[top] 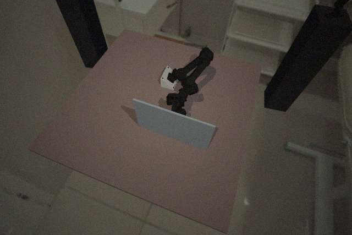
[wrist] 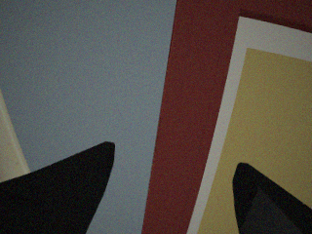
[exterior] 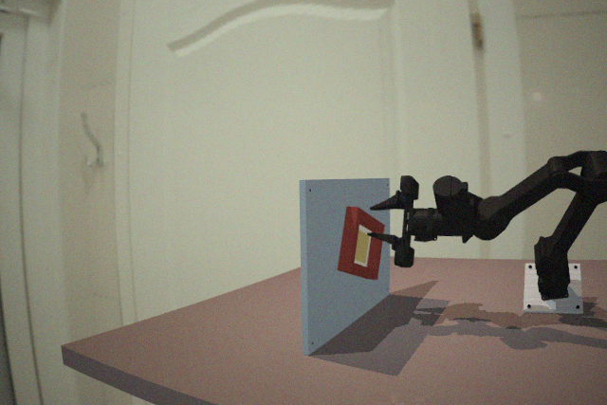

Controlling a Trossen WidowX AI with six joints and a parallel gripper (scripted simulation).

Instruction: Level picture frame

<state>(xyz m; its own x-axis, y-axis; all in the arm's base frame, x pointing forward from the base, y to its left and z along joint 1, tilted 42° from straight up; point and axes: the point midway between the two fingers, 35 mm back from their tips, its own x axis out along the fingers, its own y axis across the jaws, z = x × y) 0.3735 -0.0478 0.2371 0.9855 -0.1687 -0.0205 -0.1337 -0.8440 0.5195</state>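
The red picture frame lies 20 mm ahead of my gripper tip, 20 mm to the left of it and 50 mm below it. Round my gripper tip: wall panel 20 mm ahead, 60 mm below.
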